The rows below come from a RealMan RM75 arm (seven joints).
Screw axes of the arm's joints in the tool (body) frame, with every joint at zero. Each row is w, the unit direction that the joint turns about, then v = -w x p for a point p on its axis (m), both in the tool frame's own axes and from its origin. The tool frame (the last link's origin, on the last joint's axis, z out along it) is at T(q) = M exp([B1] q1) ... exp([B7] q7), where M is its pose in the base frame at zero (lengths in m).
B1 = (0, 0, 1, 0.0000, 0.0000, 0.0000)
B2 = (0, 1, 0, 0.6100, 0.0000, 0.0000)
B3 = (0, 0, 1, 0.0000, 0.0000, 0.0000)
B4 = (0, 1, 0, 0.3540, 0.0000, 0.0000)
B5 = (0, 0, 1, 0.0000, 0.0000, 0.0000)
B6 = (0, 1, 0, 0.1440, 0.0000, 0.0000)
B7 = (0, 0, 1, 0.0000, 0.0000, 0.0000)
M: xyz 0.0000 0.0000 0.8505 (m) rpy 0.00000 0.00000 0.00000 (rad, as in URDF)
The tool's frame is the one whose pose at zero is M.
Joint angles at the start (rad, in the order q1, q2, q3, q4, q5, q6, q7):
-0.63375, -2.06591, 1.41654, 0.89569, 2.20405, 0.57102, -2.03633
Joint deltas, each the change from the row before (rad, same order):
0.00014, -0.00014, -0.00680, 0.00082, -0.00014, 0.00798, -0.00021
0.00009, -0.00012, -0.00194, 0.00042, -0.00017, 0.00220, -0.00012
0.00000, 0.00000, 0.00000, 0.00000, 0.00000, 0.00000, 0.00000
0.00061, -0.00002, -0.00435, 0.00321, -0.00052, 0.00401, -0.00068
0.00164, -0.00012, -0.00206, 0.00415, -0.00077, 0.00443, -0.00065
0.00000, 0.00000, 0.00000, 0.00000, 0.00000, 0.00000, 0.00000
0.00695, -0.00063, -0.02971, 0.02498, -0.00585, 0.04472, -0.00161
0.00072, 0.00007, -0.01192, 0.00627, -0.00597, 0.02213, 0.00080
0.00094, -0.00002, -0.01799, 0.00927, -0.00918, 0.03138, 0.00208
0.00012, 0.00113, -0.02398, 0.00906, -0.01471, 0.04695, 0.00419
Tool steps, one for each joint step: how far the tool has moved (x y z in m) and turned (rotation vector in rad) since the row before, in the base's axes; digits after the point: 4 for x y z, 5 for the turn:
-0.0004, -0.0002, 0.0007, -0.00274, -0.00411, 0.00399
-0.0001, -0.0001, 0.0002, -0.00066, -0.00144, 0.00108
0.0000, 0.0000, 0.0000, 0.00000, 0.00000, 0.00000
0.0003, 0.0001, 0.0009, 0.00072, -0.00378, 0.00102
0.0003, -0.0003, 0.0005, -0.00092, -0.00302, 0.00022
0.0000, 0.0000, 0.0000, 0.00000, 0.00000, 0.00000
0.0018, -0.0014, 0.0051, -0.01112, -0.02641, 0.00709
0.0008, -0.0009, 0.0012, -0.01023, -0.01240, 0.00359
0.0013, -0.0012, 0.0020, -0.01363, -0.01834, 0.00401
0.0014, -0.0021, 0.0023, -0.02420, -0.02494, 0.00538

